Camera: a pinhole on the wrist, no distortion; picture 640 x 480 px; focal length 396.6 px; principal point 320.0 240.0 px. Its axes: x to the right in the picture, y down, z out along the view. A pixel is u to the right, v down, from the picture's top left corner.
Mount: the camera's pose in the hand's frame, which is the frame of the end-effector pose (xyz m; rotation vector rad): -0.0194 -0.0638 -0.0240 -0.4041 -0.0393 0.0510
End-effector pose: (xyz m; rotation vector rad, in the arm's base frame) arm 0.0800 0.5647 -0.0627 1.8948 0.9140 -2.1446
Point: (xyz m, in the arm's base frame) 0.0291 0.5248 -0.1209
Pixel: 604.0 406.0
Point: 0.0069 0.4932 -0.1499
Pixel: 593.5 383.3
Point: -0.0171 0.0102 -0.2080
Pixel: 361.0 464.9
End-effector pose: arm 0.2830 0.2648 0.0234 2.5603 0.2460 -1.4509
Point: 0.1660 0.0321 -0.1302
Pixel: 442.7 391.1
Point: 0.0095 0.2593 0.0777
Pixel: 30.3 107.1
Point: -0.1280 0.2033 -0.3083
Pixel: 406.0 65.1
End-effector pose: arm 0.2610 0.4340 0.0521 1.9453 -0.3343 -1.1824
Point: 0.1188 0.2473 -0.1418
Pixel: 604.9 70.2
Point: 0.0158 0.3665 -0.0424
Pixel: 314.1 56.8
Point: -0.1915 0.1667 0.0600
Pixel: 290.3 195.4
